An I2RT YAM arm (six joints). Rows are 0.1 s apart.
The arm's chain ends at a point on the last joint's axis. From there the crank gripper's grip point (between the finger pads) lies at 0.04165 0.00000 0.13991 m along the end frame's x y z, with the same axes.
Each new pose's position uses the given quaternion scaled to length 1; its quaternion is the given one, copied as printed.
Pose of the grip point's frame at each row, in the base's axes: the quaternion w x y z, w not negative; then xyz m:
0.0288 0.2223 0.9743 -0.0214 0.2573 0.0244 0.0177
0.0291 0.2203 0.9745 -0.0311 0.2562 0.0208 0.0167
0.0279 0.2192 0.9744 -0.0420 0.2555 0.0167 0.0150
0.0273 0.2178 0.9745 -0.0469 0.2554 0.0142 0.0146
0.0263 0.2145 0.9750 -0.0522 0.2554 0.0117 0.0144
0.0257 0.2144 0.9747 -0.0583 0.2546 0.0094 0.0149
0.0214 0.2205 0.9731 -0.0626 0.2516 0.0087 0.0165
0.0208 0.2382 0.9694 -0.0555 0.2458 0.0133 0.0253
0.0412 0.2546 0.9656 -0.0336 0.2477 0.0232 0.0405
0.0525 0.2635 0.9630 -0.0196 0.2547 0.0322 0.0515
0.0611 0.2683 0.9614 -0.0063 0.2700 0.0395 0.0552
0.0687 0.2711 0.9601 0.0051 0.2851 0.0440 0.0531
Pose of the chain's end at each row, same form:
0.0288 0.2223 0.9743 -0.0214 0.2882 0.0140 0.1600
0.0291 0.2203 0.9745 -0.0311 0.2877 0.0133 0.1590
0.0279 0.2192 0.9744 -0.0420 0.2881 0.0122 0.1572
0.0273 0.2178 0.9745 -0.0469 0.2885 0.0111 0.1568
0.0263 0.2145 0.9750 -0.0522 0.2891 0.0102 0.1564
0.0257 0.2144 0.9747 -0.0583 0.2889 0.0096 0.1568
0.0214 0.2205 0.9731 -0.0626 0.2872 0.0093 0.1581
0.0208 0.2382 0.9694 -0.0555 0.2807 0.0106 0.1670
0.0412 0.2546 0.9656 -0.0336 0.2751 0.0149 0.1836
0.0525 0.2635 0.9630 -0.0196 0.2776 0.0203 0.1952
0.0611 0.2683 0.9614 -0.0063 0.2894 0.0243 0.1991
0.0687 0.2711 0.9601 0.0051 0.3014 0.0261 0.1971

